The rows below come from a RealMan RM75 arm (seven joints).
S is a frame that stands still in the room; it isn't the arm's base.
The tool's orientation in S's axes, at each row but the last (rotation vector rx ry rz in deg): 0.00 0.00 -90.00; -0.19 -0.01 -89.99; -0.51 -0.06 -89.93; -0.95 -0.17 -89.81; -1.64 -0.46 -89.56; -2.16 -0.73 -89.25; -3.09 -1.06 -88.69; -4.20 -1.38 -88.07; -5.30 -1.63 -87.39; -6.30 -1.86 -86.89; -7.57 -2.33 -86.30; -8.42 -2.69 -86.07; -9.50 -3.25 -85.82
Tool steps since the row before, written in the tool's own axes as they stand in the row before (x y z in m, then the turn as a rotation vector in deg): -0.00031 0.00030 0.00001 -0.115 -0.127 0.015; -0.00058 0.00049 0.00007 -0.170 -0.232 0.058; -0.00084 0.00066 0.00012 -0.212 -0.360 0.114; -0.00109 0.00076 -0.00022 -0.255 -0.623 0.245; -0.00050 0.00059 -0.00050 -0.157 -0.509 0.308; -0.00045 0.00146 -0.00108 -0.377 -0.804 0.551; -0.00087 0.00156 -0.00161 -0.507 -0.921 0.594; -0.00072 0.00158 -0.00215 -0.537 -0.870 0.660; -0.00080 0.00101 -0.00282 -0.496 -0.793 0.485; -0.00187 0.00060 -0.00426 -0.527 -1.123 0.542; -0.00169 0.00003 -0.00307 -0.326 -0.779 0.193; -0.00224 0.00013 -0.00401 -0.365 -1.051 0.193; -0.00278 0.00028 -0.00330 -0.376 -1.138 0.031
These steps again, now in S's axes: 0.00030 0.00031 0.00001 -0.127 0.115 0.015; 0.00049 0.00058 0.00007 -0.232 0.170 0.058; 0.00066 0.00084 0.00011 -0.360 0.212 0.114; 0.00075 0.00109 -0.00024 -0.622 0.256 0.247; 0.00058 0.00049 -0.00052 -0.506 0.160 0.311; 0.00144 0.00043 -0.00112 -0.800 0.384 0.552; 0.00150 0.00083 -0.00168 -0.919 0.514 0.591; 0.00149 0.00063 -0.00224 -0.867 0.549 0.654; 0.00086 0.00062 -0.00291 -0.795 0.498 0.479; 0.00029 0.00150 -0.00444 -1.123 0.518 0.550; -0.00025 0.00133 -0.00323 -0.787 0.299 0.204; -0.00027 0.00172 -0.00425 -1.060 0.321 0.218; -0.00014 0.00229 -0.00367 -1.158 0.303 0.063
